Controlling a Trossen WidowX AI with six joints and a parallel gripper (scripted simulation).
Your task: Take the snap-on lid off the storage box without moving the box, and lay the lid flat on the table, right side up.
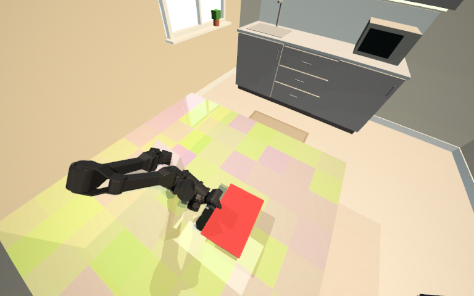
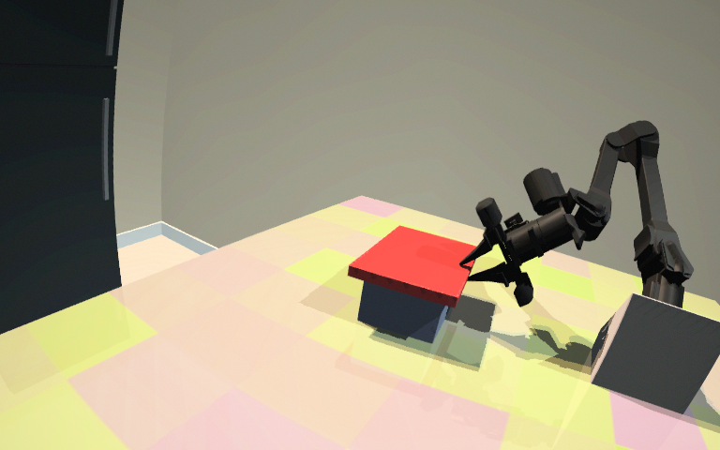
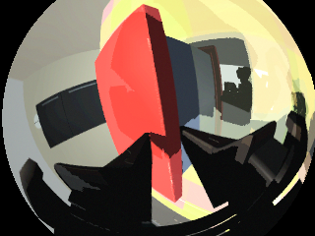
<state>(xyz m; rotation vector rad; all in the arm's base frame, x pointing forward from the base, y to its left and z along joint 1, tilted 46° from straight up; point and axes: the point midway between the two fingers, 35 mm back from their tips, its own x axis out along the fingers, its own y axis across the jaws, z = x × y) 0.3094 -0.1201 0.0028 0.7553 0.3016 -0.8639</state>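
Right now my gripper tip is 70 mm short of the red lid. Also, from my gripper tip: storage box: 70 mm ahead, 40 mm below.
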